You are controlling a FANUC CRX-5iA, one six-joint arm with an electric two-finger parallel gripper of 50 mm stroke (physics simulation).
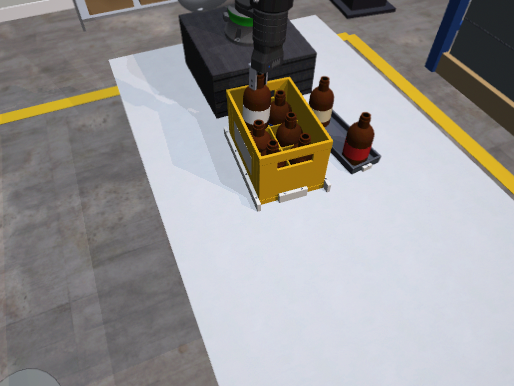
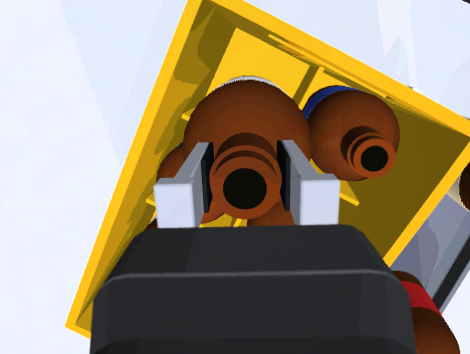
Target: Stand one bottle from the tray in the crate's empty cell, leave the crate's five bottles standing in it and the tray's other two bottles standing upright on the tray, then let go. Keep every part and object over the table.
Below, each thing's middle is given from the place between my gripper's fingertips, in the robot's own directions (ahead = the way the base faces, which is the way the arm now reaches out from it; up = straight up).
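There's a red-label bottle [image 1: 360, 135] 12 cm ahead of my hand, 26 cm to the left of it and 14 cm below it. I can also see the cream-label bottle [image 1: 321, 99], and that one's 22 cm to the left of my hand, 5 cm behind it and, again, 14 cm below it.
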